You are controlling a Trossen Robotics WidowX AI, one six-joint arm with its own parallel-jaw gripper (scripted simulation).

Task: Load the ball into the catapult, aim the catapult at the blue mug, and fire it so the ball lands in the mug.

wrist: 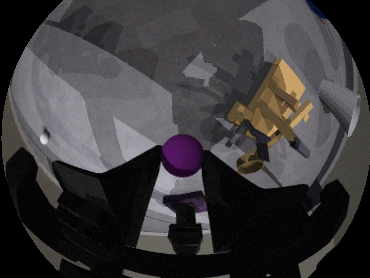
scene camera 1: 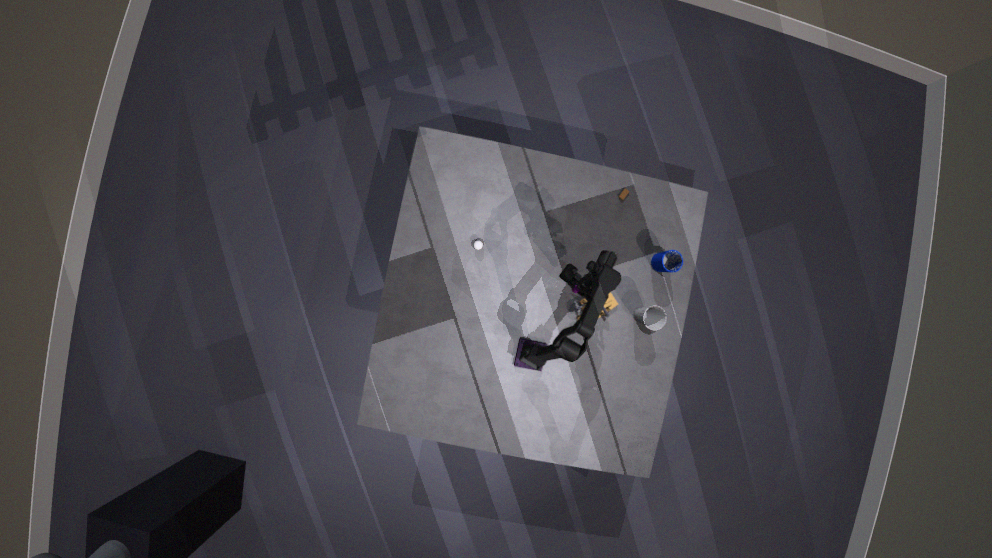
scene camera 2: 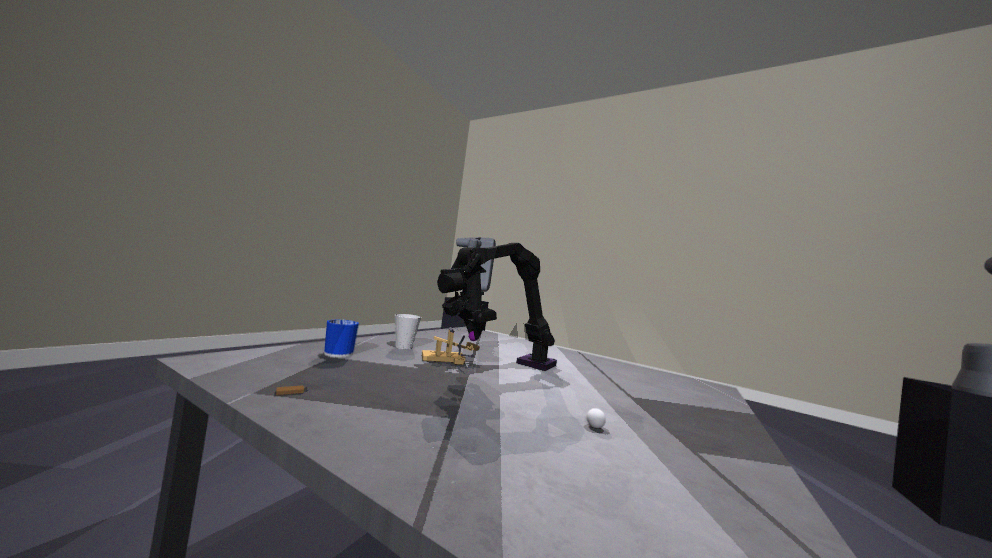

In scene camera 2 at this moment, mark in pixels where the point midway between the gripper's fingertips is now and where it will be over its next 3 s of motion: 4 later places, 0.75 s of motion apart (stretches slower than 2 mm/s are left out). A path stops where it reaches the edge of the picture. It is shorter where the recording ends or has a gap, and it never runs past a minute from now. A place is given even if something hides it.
My gripper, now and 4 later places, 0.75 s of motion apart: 474,337; 474,334; 475,340; 476,315; 414,300
